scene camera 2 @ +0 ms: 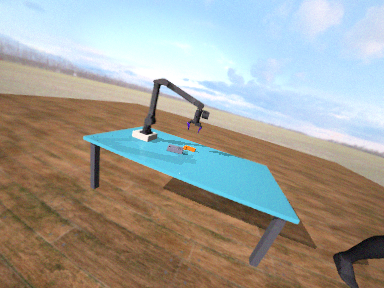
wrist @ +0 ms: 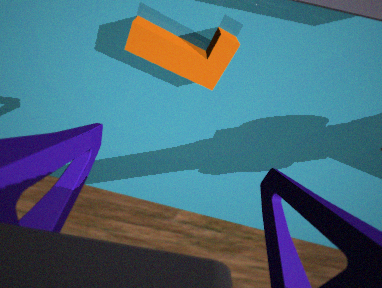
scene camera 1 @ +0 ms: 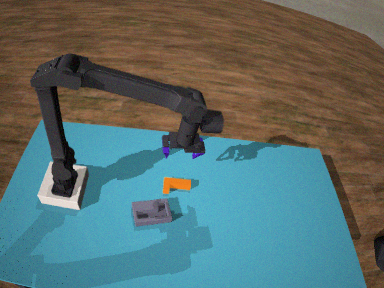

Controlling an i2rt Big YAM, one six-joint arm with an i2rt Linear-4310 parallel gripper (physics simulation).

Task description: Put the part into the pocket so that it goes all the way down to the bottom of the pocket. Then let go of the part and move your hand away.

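Places are measured from the arm's base along level axes (x back, y left, z down), in metres.
Pixels of known places: gripper, fingertip midpoint: (scene camera 2: pixel 192 131) (wrist: pixel 189 156) (scene camera 1: pixel 179 157); arm's base at its link origin: (scene camera 2: pixel 146 132) (scene camera 1: pixel 65 183).
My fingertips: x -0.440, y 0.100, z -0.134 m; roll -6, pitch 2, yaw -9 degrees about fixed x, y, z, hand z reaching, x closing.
Ahead of a thing's pixels: the offset from my fingertips to its middle. Level surfaces: height alone.
The part, an orange L-shaped block @(dx -0.011, dy -0.004, dz +0.175 m) (scene camera 1: pixel 179 184) (scene camera 2: pixel 189 149) (wrist: pixel 172 52), lies flat on the blue table. The grey block with the pocket @(dx +0.081, dy -0.141, dz +0.172 m) (scene camera 1: pixel 135 221) (scene camera 2: pixel 175 149) lies close beside it, on the side away from the arm's hand in scene camera 1; an edge of this block (wrist: pixel 367 7) shows at the top right of the wrist view. The pocket is a recess in its top. My gripper (scene camera 1: pixel 181 154) (scene camera 2: pixel 194 129) (wrist: pixel 189 156) has purple fingers and is wide open, with nothing between them. It hangs above the table, to the side of the orange part, near the table's far edge in scene camera 1.
The arm's white base (scene camera 1: pixel 60 200) (scene camera 2: pixel 144 135) stands on the table @(dz +0.190 m) (scene camera 1: pixel 280 220) (scene camera 2: pixel 240 175) at the left. The table's edge and the wooden floor (wrist: pixel 165 215) show below the fingers in the wrist view. A dark leg (scene camera 2: pixel 357 255) shows at the lower right in scene camera 2, off the table.
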